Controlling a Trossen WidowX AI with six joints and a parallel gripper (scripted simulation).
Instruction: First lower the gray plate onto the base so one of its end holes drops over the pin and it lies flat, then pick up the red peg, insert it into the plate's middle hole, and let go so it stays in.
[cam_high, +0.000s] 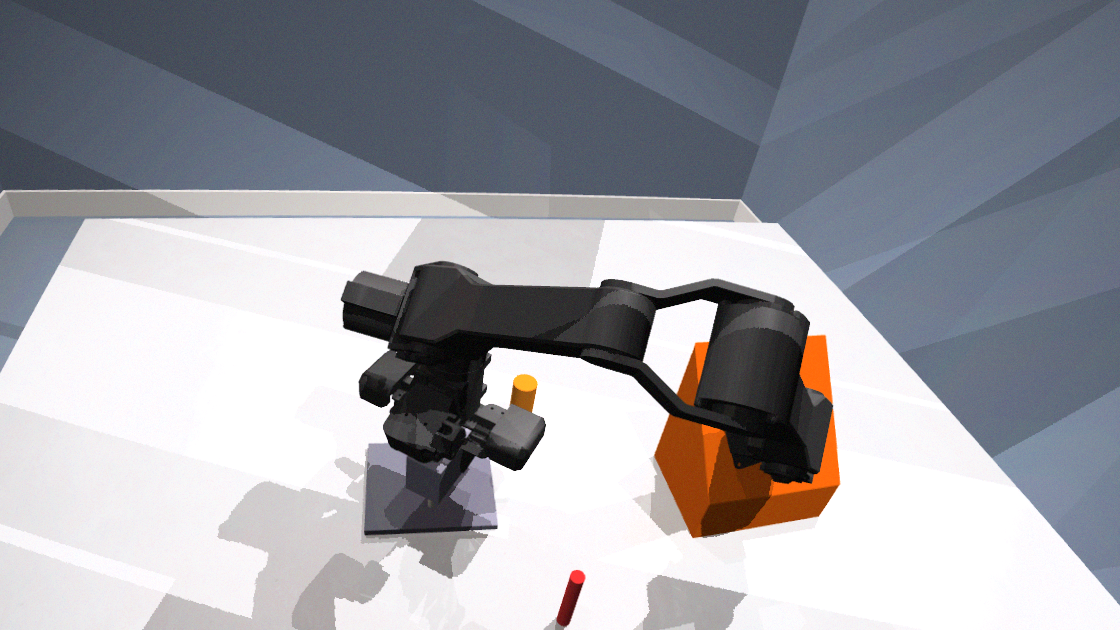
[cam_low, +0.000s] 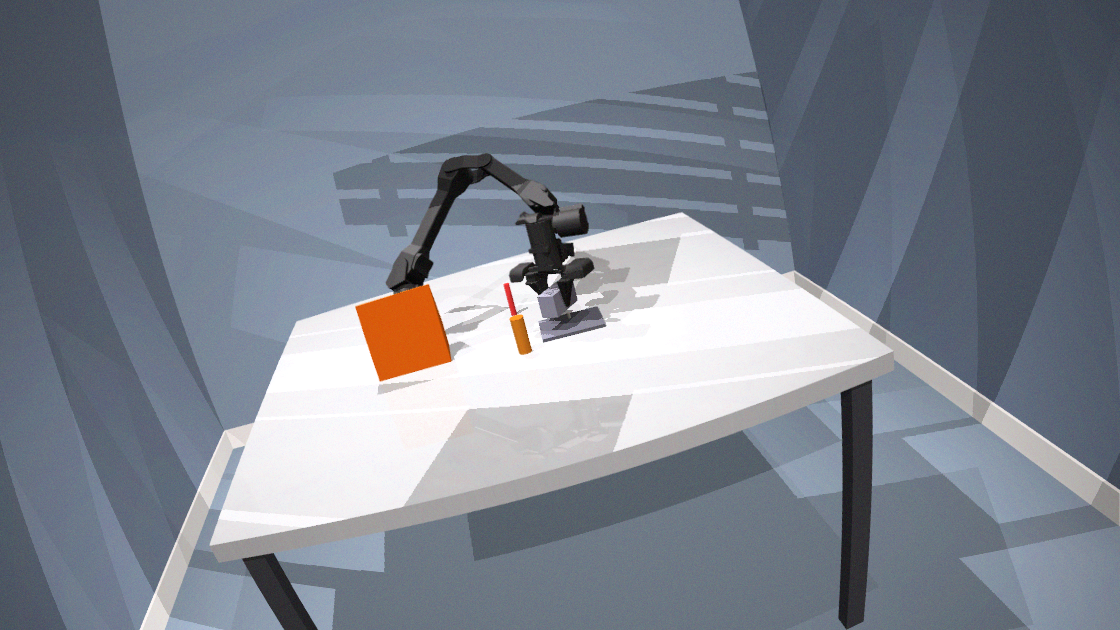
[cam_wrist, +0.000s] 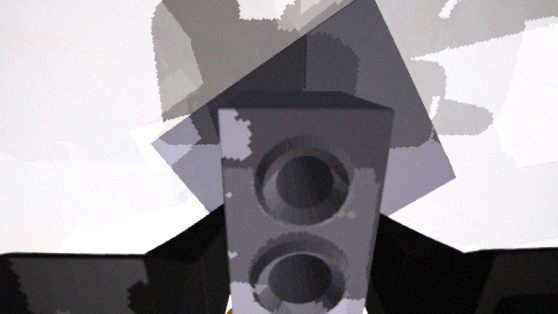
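Right now my gripper tip is 4 cm above the gray base, 2 cm short of it and 1 cm to the right of it. Round my gripper tip: orange cylinder 11 cm behind, 7 cm to the right, 1 cm below; then red peg 18 cm to the left, 7 cm behind, 1 cm below; then gray plate 3 cm above.
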